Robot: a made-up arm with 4 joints.
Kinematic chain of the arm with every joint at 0, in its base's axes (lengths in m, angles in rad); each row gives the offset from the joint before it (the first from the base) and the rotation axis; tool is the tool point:
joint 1: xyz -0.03 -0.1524 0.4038 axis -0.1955 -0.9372 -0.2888
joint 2: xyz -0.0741 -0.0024 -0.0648 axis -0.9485 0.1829 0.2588
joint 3: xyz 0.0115 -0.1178 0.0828 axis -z
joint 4: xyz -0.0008 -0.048 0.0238 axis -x
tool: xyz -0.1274 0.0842 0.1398
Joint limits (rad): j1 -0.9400..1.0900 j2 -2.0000..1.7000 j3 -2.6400..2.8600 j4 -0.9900..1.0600
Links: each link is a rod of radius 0.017 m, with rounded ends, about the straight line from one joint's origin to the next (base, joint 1, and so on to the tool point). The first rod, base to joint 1, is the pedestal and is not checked.
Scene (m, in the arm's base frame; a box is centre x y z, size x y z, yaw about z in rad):
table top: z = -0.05
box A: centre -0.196 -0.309 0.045 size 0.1 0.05 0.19 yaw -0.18
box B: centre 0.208 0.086 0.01 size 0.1 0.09 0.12 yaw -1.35
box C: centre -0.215 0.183 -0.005 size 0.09 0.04 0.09 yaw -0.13
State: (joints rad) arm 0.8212 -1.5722 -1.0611 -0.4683
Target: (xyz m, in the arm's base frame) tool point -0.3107 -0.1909 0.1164
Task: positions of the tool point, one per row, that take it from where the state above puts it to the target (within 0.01 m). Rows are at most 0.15 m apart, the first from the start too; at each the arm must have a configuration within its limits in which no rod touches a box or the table.
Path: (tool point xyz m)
1: -0.0683 -0.3758 0.0320
2: -0.0712 -0.3261 0.0195
3: -0.0675 -0.2727 0.0144
4: -0.0572 -0.2182 0.0178
5: -0.0408 -0.1656 0.0301
6: -0.0189 -0.1174 0.0508
7: -0.1300 -0.1314 0.0476
8: -0.2296 -0.1571 0.0723
9: -0.3107 -0.1909 0.1164

